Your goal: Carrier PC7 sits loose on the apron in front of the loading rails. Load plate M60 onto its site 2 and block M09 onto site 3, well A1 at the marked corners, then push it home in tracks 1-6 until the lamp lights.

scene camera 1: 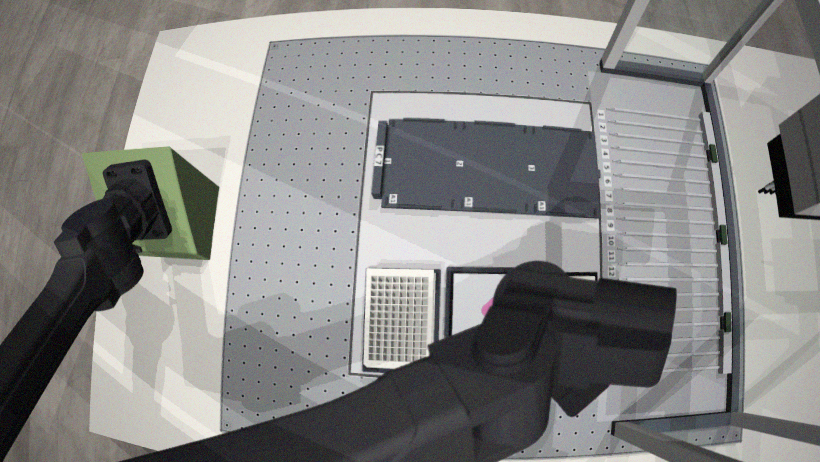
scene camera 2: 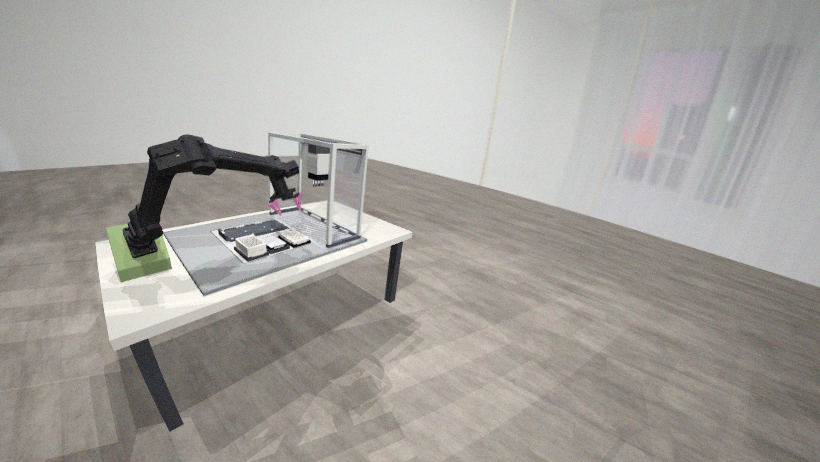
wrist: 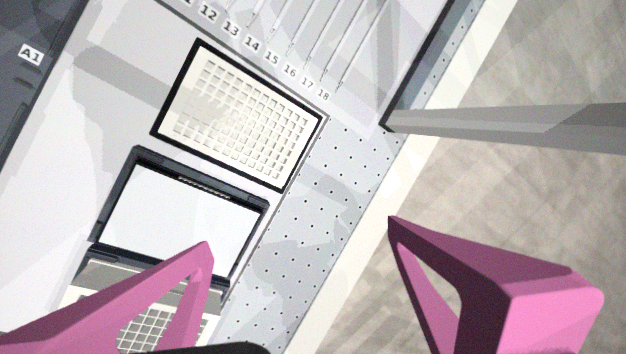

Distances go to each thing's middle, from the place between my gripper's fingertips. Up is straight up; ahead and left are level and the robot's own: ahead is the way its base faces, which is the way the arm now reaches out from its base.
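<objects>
My hand's 14 cm above the black-framed plate (scene camera 1: 469, 291), and it's 7 cm past the plate and 5 cm to the right of it. Counting from my hand, the dark carrier (scene camera 1: 420, 163) is 15 cm below, 26 cm to the left and 5 cm behind, while the frame with hanging head (scene camera 1: 787, 150) is 21 cm above, 29 cm ahead and 15 cm to the left.
</objects>
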